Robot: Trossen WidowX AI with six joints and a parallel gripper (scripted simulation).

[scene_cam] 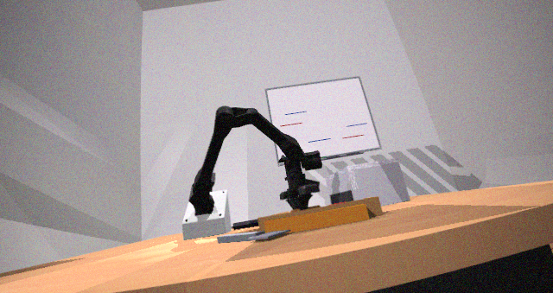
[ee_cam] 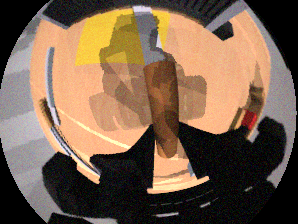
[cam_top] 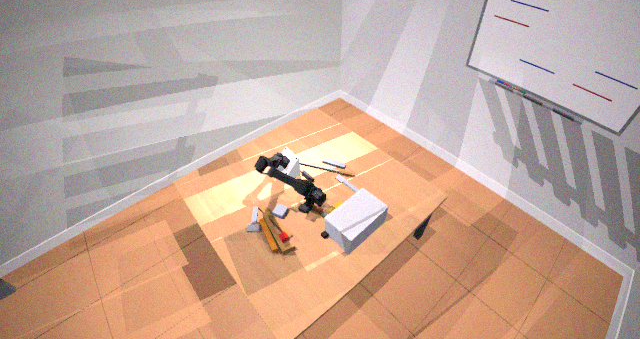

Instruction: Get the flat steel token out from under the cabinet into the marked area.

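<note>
The grey block lies 16 cm to the right of my gripper tip, 9 cm behind it and 1 cm above it. From my gripper tip the other things lie so: orange bar 30 cm to the right, 1 cm above; then thin wooden stick 22 cm to the right, 6 cm behind; then red block 24 cm to the right, 7 cm ahead, 1 cm above.
</note>
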